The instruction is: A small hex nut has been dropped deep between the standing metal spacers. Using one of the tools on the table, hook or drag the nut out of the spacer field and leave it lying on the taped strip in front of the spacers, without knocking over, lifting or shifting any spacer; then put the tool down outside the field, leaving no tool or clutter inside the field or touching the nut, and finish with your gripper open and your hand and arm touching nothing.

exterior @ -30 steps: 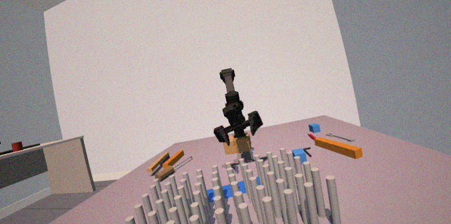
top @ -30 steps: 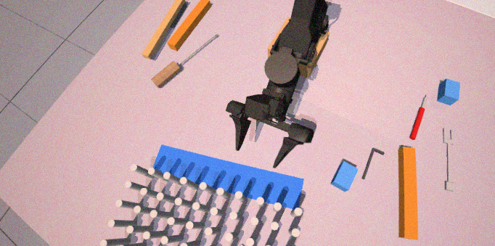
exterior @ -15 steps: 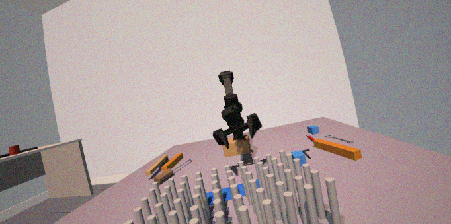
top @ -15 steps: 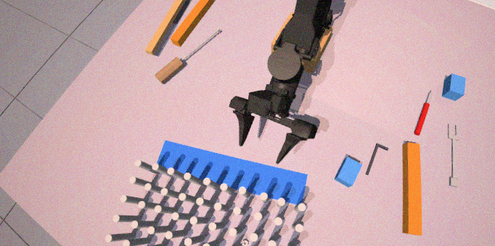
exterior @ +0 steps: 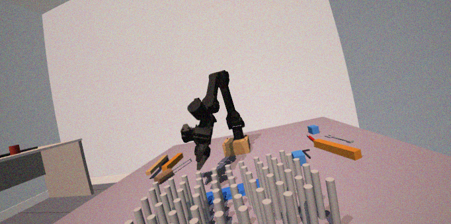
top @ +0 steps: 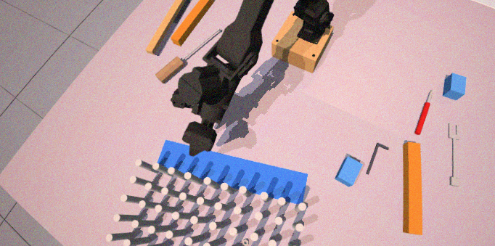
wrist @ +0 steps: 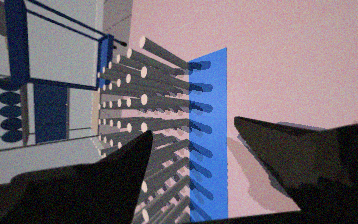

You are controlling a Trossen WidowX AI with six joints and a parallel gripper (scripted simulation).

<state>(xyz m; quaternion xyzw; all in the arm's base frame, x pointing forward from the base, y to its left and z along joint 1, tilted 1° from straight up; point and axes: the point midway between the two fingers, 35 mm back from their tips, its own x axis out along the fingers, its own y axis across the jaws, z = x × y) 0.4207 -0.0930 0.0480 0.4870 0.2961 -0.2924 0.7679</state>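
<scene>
Right now the tool with brown wooden handle is 26 cm behind my gripper tip, 22 cm to the right of it and 9 cm below it. Also, from my gripper tip: blue taped strip (10 cm below, 8 cm to the left, 1 cm ahead); red screwdriver (48 cm to the left, 41 cm behind, 10 cm below); black hex key (40 cm to the left, 22 cm behind, 10 cm below).
</scene>
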